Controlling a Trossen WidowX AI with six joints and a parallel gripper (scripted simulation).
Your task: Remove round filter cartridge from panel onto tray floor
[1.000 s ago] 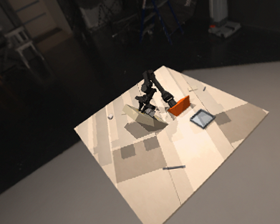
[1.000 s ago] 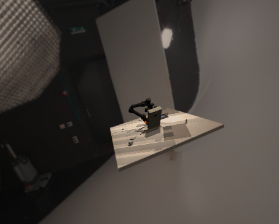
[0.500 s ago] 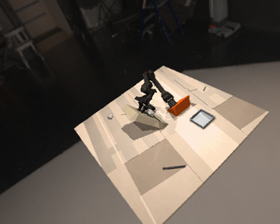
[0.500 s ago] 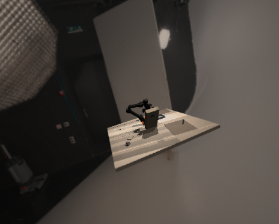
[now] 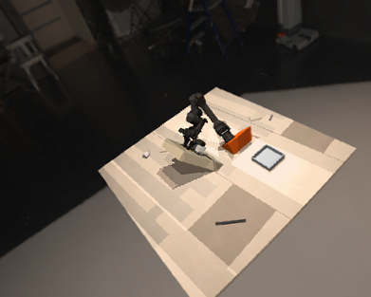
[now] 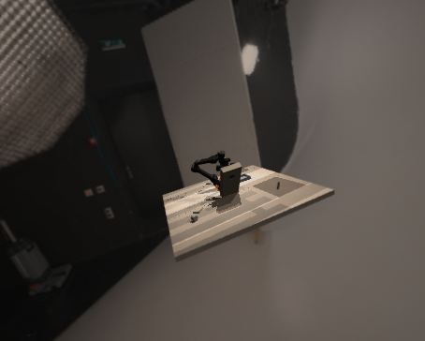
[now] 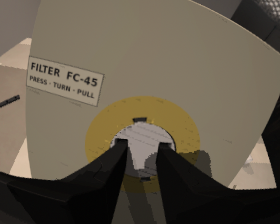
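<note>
Right now my gripper tip is 10 mm short of the round grey filter cartridge and 10 mm above it. The rest, counted from my gripper tip: beige service panel 80 mm below, 40 mm behind, 10 mm to the right; dark-rimmed grey tray 440 mm behind, 240 mm below, 230 mm to the left.
</note>
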